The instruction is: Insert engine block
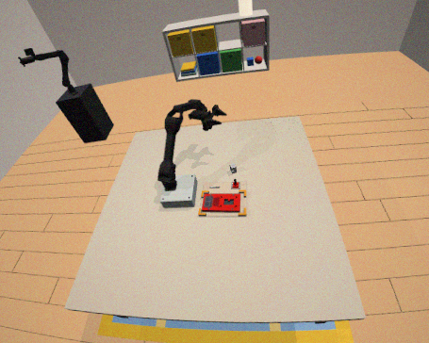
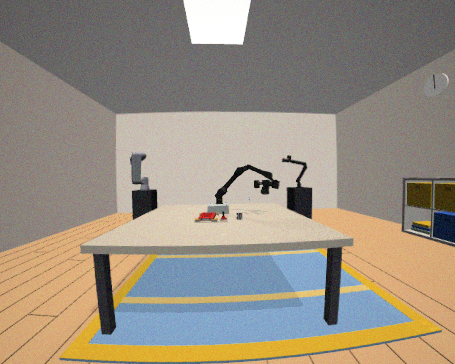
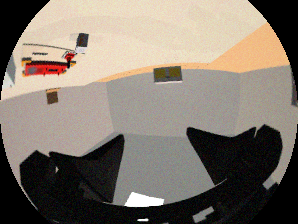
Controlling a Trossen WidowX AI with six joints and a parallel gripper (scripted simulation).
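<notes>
Now: the engine block 220 mm below my gripper tip, 200 mm to the right of it and 20 mm ahead of it.
</notes>
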